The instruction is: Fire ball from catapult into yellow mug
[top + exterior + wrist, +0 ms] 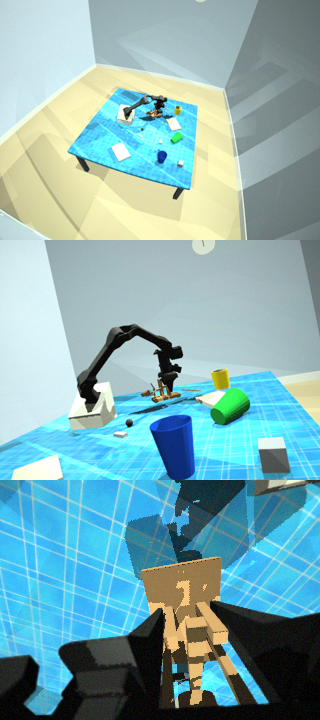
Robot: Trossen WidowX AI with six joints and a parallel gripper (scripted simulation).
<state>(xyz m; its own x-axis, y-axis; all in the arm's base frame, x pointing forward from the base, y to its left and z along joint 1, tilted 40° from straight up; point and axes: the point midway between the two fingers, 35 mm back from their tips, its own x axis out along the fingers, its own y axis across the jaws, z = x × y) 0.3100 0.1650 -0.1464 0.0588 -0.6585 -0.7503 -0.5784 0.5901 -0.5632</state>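
The black ball is 90 mm behind my gripper tip, 300 mm to the right of it and 40 mm below it. Also, from my gripper tip: yellow mug 240 mm ahead, 170 mm to the left, 30 mm below; thin wooden stick 40 mm ahead, 230 mm to the left, 60 mm below; wooden catapult 60 mm behind, 30 mm to the right, 20 mm above.
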